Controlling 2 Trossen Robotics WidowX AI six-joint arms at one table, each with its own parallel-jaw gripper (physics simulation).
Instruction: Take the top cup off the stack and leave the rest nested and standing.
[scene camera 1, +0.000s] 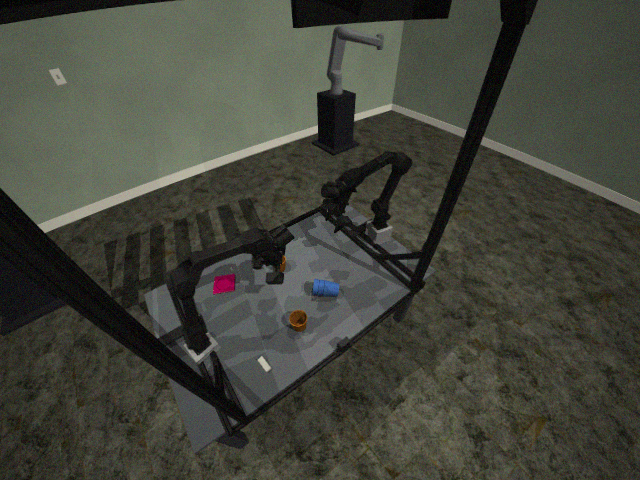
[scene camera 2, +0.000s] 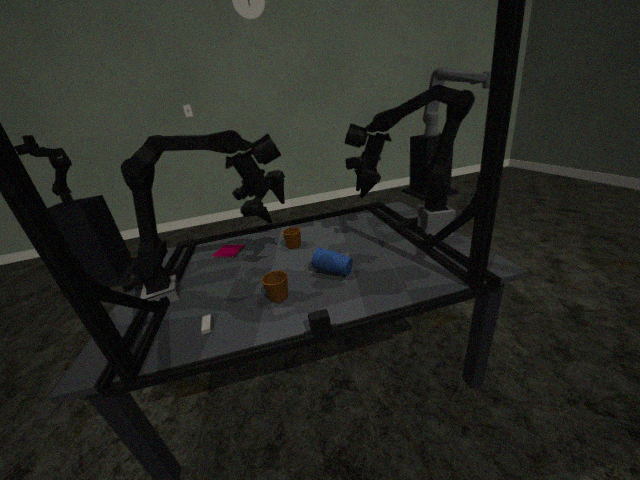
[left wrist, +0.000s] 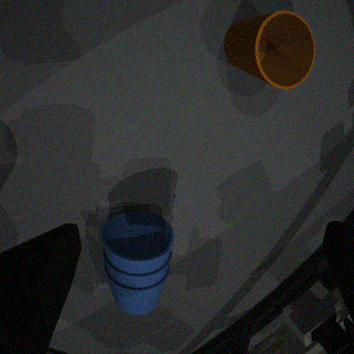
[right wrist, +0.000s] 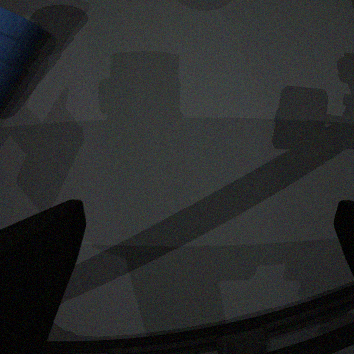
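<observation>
The blue stack of nested cups lies on its side on the table, its rim lines toward the picture's left in scene camera 1. In the left wrist view the stack shows its open mouth and closely spaced rims, below and left of centre. Part of the stack shows at the top left of the right wrist view. My left gripper is open and empty, above the table left of the stack. My right gripper is open and empty, high above the table's back right.
An orange cup stands upright nearer the front. A second orange cup stands behind the stack. A magenta square lies at the back left, a white block at the front left. Black frame rails edge the table.
</observation>
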